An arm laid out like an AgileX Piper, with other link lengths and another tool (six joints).
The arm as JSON. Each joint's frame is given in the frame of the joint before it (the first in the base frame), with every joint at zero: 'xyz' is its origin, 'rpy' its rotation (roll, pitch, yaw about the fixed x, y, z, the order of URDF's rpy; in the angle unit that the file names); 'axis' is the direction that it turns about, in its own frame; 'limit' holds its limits. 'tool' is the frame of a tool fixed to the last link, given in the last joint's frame.
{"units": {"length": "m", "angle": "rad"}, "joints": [
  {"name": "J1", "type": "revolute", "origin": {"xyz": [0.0, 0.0, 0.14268], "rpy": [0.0, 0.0, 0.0]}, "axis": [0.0, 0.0, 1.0], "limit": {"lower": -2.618, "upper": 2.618}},
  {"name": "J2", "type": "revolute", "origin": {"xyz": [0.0, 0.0, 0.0], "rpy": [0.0, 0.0, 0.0]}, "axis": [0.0, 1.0, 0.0], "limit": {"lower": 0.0, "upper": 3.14}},
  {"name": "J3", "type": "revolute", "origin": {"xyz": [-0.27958, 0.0, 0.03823], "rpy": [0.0, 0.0, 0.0]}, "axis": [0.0, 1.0, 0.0], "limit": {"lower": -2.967, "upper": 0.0}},
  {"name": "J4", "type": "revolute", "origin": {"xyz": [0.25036, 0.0, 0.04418], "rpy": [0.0, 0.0, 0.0]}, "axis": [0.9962, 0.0, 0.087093], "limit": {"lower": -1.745, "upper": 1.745}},
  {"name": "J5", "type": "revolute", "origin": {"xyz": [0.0, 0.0, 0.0], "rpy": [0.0, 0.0, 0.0]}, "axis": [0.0, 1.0, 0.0], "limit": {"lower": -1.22, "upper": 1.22}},
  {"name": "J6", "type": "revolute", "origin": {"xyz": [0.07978, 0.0, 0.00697], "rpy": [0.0, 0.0, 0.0]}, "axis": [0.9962, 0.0, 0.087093], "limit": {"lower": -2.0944, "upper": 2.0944}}
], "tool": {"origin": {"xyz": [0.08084, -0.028, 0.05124], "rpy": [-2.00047, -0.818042, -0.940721]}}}
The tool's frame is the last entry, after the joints.
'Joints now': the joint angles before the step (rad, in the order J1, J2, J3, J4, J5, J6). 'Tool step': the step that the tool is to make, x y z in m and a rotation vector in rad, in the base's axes. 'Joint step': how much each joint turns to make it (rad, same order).
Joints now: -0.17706 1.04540 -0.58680 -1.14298 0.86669 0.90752
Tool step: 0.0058 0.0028 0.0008 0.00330 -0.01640 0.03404
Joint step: -0.00030 0.00037 -0.00013 -0.00702 -0.03770 0.00042
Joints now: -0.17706 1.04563 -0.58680 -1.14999 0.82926 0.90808
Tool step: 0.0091 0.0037 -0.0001 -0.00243 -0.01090 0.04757
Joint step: 0.00015 0.00967 0.00023 -0.01957 -0.04868 0.00243
